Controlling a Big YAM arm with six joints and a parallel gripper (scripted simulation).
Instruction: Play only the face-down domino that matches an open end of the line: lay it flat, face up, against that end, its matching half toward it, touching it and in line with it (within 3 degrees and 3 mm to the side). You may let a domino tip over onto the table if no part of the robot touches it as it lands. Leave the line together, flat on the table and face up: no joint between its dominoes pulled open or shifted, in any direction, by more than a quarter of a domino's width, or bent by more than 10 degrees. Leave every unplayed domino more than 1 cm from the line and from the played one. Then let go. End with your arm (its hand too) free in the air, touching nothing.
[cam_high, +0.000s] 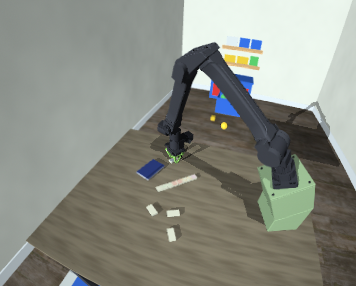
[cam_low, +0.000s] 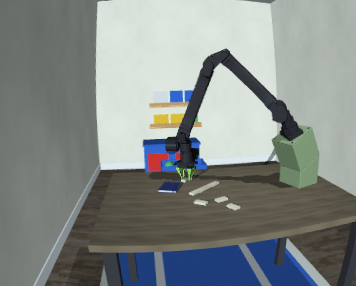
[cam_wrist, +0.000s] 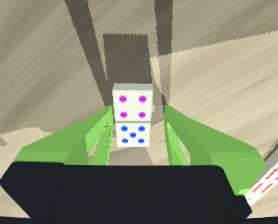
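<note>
My hand is right at the domino.
</note>
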